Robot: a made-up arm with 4 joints. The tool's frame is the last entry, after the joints.
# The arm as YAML. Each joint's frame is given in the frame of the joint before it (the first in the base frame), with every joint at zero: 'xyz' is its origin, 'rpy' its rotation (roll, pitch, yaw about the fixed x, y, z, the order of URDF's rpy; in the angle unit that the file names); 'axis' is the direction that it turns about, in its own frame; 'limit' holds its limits. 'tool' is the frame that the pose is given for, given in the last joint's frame.
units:
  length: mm
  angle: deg
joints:
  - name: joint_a
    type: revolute
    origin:
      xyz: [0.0, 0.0, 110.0]
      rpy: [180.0, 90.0, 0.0]
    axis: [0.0, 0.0, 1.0]
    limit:
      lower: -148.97
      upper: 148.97
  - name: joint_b
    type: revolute
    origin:
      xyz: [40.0, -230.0, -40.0]
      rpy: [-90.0, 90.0, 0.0]
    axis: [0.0, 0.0, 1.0]
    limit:
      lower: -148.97
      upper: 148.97
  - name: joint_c
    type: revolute
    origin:
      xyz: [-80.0, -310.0, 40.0]
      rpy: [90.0, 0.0, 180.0]
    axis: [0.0, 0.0, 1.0]
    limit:
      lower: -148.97
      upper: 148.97
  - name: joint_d
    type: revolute
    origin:
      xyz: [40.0, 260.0, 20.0]
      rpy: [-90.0, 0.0, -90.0]
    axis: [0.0, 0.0, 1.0]
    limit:
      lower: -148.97
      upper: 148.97
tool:
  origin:
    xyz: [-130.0, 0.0, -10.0]
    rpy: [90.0, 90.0, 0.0]
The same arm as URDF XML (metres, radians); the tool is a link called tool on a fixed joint. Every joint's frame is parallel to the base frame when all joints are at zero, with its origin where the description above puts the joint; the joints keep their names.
<robot name="arm">
  <joint name="tool_joint" type="fixed">
    <parent link="link4"/>
    <child link="tool"/>
    <origin xyz="0.01 -0.13 0" rpy="0 0 0"/>
  </joint>
  <joint name="joint_d" type="revolute">
    <parent link="link3"/>
    <child link="link4"/>
    <origin xyz="-0.04 -0.26 0.02" rpy="0 0 0"/>
    <axis xyz="-1 0 0"/>
    <limit lower="-2.6" upper="2.6"/>
  </joint>
  <joint name="joint_c" type="revolute">
    <parent link="link2"/>
    <child link="link3"/>
    <origin xyz="-0.08 -0.04 -0.31" rpy="0 0 0"/>
    <axis xyz="0 0 1"/>
    <limit lower="-2.6" upper="2.6"/>
  </joint>
  <joint name="joint_b" type="revolute">
    <parent link="link1"/>
    <child link="link2"/>
    <origin xyz="0.04 0.23 -0.04" rpy="0 0 0"/>
    <axis xyz="0 -1 0"/>
    <limit lower="-2.6" upper="2.6"/>
  </joint>
  <joint name="joint_a" type="revolute">
    <parent link="base"/>
    <child link="link1"/>
    <origin xyz="0 0 0.11" rpy="0 0 0"/>
    <axis xyz="-1 0 0"/>
    <limit lower="-2.6" upper="2.6"/>
  </joint>
  <link name="base"/>
  <link name="link1"/>
  <link name="link2"/>
  <link name="link3"/>
  <link name="link4"/>
  <link name="tool"/>
</robot>

